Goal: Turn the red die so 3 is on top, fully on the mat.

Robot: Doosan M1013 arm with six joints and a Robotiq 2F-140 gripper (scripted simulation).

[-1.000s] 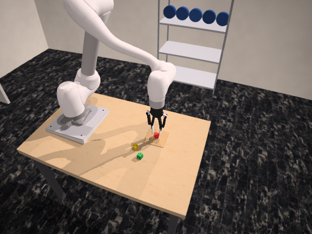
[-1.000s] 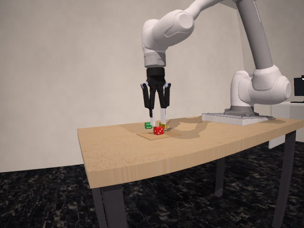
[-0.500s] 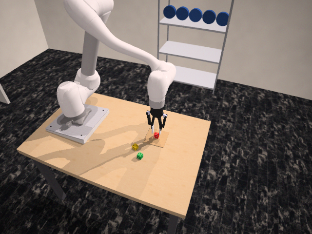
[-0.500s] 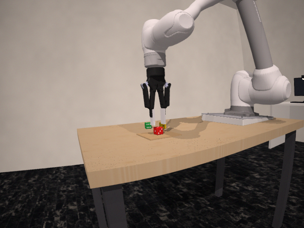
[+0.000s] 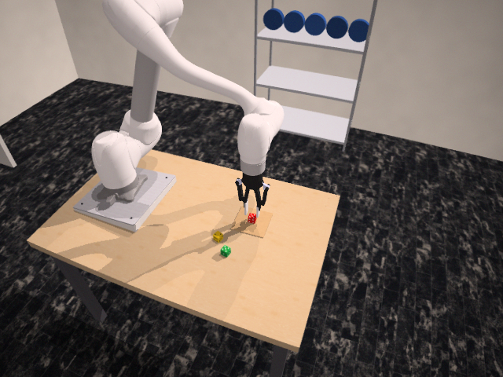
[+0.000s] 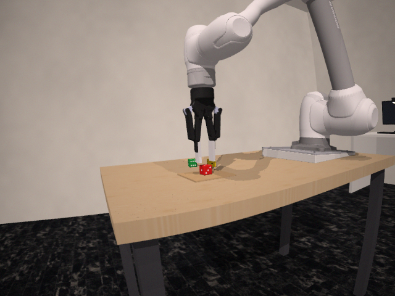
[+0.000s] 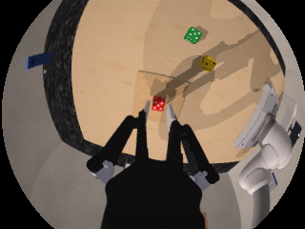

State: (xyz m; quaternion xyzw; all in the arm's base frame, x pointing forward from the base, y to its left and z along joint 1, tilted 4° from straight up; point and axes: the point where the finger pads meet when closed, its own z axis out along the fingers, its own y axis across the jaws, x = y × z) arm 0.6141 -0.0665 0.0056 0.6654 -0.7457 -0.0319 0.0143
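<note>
Now: hand 60 mm above the red die. From my hand the other things lie so: mat: 70 mm below; then green die: 180 mm to the right, 70 mm behind, 60 mm below; then yellow die: 120 mm to the right, 120 mm behind, 60 mm below.
</note>
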